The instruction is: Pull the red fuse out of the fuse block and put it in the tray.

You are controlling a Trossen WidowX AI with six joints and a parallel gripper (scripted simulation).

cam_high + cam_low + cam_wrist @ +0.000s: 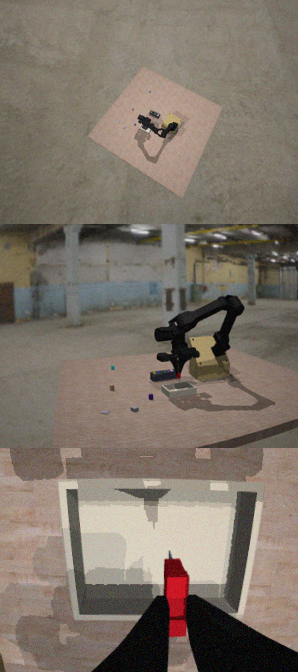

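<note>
My gripper tip is now 9 cm above the pale tray. The rest, counted from my gripper tip: green fuse: 3 cm behind, 22 cm to the right, 6 cm below; then red fuse: 1 cm below; then blue fuse: 1 cm ahead, 22 cm to the right, 6 cm below.
</note>
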